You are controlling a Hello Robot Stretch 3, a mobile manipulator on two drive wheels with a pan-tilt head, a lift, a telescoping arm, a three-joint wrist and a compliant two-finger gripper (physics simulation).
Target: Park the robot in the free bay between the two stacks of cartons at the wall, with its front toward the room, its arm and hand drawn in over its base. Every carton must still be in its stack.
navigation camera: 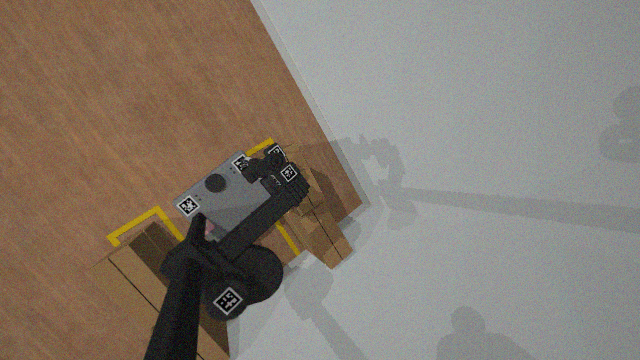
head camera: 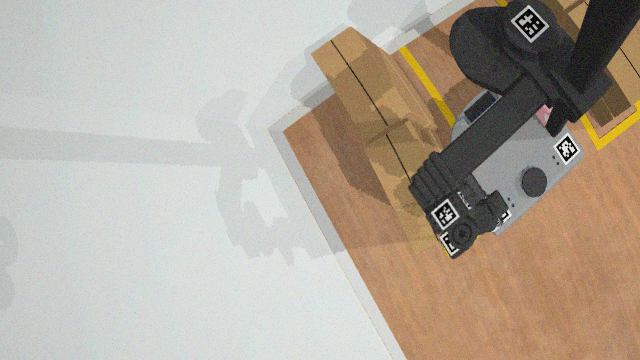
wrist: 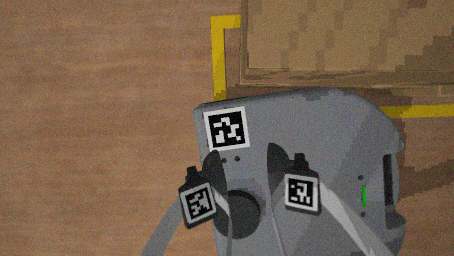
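Pixels of known places: gripper, fingertip midpoint: (wrist: pixel 245 165); robot's base, link origin: (navigation camera: pixel 215 182) (head camera: pixel 532 181) (wrist: pixel 238 175).
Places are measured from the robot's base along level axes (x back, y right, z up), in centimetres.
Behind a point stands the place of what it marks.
Observation:
My grey base (head camera: pixel 517 160) @(y 0.6, x 7.0, z 16.0 cm) (navigation camera: pixel 232 202) @(y -0.1, x 10.1, z 16.0 cm) (wrist: pixel 320 130) @(y 10.9, x 13.5, z 16.0 cm) stands between the two carton stacks, its straight end with disc and markers toward the room. One stack (head camera: pixel 357 80) @(y 18.5, x 41.8, z 36.0 cm) (navigation camera: pixel 325 242) @(y 16.0, x 42.8, z 36.0 cm) is by the corner; the other stack (head camera: pixel 629 65) @(y -35.8, x 3.9, z 36.0 cm) (navigation camera: pixel 117 280) @(y -38.4, x 3.3, z 36.0 cm) is across the bay. In the wrist view a carton (wrist: pixel 345 35) @(y 20.2, x 8.5, z 36.0 cm) lies close along the base's side; whether they touch is unclear. The base covers part of the yellow bay line (head camera: pixel 425 82) @(y 8.5, x 42.9, z 0.1 cm) (navigation camera: pixel 287 240) @(y 7.1, x 45.8, z 0.1 cm) (wrist: pixel 218 60) @(y 25.2, x -0.4, z 0.1 cm). The arm is short, but the wrist sticks out beside the base over the corner stack's front. The gripper (wrist: pixel 245 167) @(y 12.3, x 2.2, z 31.2 cm) is open and empty, above the base.
The white walls (head camera: pixel 150 225) @(y 58.2, x 34.7, z 71.0 cm) (navigation camera: pixel 475 125) @(y 59.1, x 25.9, z 80.8 cm) meet at a corner beside the corner stack. A grey skirting (head camera: pixel 340 250) @(y 58.4, x 20.5, z 3.9 cm) runs along the side wall. The wooden floor (head camera: pixel 550 300) @(y 14.4, x -33.6, z 0.0 cm) (navigation camera: pixel 125 100) @(y -4.7, x -47.4, z 0.0 cm) (wrist: pixel 100 100) @(y 21.0, x -27.2, z 0.0 cm) reaches into the room beyond the base's straight end. Shadows of the robot fall on the walls.

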